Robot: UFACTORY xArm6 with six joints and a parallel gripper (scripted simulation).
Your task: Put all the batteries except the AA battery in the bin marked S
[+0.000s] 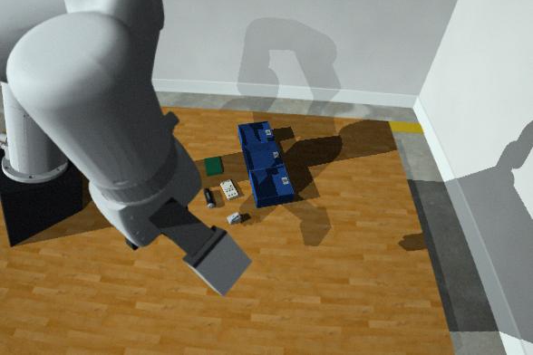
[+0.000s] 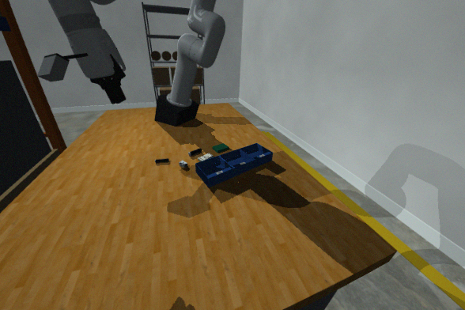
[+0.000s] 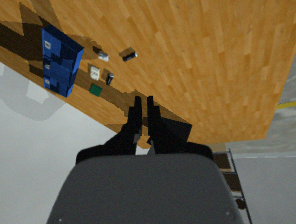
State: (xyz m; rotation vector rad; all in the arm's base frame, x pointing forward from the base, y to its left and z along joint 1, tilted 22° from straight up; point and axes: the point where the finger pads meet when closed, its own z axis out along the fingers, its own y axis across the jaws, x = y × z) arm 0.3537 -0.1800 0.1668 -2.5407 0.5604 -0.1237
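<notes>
The long blue bin lies 330 mm to the left of my hand, 210 mm below it and 50 mm ahead of it. The rest, counted from my hand: grey-white block (220 mm below, 160 mm to the left, 30 mm ahead); then white domino (240 mm to the left, 220 mm below, 10 mm behind); then green block (300 mm to the left, 220 mm below, 70 mm behind).
</notes>
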